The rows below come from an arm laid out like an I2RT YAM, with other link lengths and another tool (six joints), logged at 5 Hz.
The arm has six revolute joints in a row. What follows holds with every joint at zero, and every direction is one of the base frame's.
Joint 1 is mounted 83.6 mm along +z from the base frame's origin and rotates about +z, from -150 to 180 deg.
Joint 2 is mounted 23.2 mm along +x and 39.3 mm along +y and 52.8 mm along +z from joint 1 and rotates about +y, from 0 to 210 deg.
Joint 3 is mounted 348.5 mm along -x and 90.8 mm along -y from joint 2 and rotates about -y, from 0 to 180 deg.
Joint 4 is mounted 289.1 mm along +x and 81.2 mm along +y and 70.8 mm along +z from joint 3 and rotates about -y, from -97 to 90 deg.
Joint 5 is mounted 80.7 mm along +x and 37 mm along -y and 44.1 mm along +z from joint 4 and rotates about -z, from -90 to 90 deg.
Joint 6 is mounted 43.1 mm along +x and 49 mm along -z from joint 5 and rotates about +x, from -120 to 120 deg.
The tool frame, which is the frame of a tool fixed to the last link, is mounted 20 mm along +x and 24 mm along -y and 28 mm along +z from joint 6; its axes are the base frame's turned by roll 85.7, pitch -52 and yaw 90 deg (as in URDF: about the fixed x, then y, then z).
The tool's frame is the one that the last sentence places.
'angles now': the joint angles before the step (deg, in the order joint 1, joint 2, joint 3, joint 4, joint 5, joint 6). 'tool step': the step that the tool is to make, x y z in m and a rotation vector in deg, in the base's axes. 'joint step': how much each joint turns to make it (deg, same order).
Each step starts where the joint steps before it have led.
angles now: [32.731 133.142 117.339 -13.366 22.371 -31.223]
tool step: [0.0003 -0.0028 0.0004 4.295 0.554 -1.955]
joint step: [0.004 -0.027 0.007 0.032 -0.194 4.724]
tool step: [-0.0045 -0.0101 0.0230 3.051 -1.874 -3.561]
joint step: [-0.176 -1.861 0.136 -0.051 2.251 3.233]
